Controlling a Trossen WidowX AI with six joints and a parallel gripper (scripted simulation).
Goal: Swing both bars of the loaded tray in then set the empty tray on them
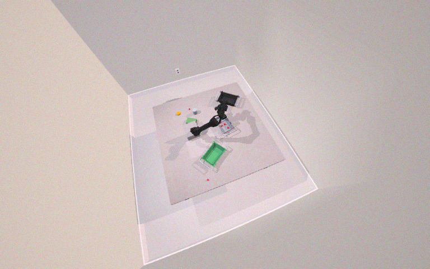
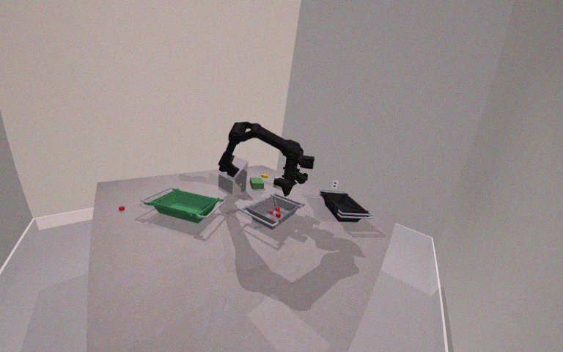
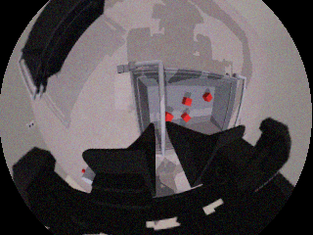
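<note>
Right now my gripper tip is 240 mm past the green tray, 400 mm to the left of it and 40 mm above it. Also, from my gripper tip: green block (350 mm behind, 120 mm to the left, 70 mm below); yellow disc (470 mm behind, 320 mm to the left, 80 mm below); grey cylinder (260 mm behind, 240 mm to the left, 50 mm below).
</note>
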